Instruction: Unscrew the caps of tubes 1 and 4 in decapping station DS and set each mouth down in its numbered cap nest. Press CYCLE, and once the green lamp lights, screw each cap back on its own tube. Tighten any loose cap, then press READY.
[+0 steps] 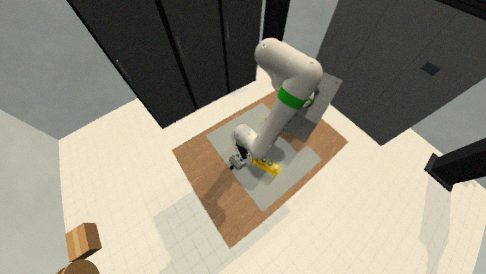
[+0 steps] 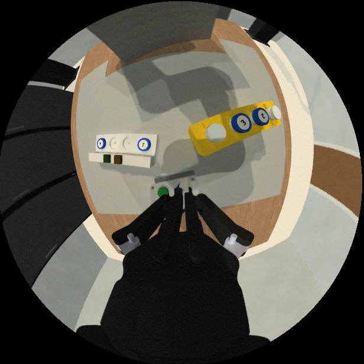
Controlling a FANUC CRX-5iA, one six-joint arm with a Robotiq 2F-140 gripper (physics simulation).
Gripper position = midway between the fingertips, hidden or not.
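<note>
Grey mat: visible, [image 1: 264, 188] and [image 2: 165, 94]. White cap nest block [image 2: 119, 153], visible. Grey button box [image 2: 170, 182], same. My gripper [image 2: 184, 184], visible too.
</note>
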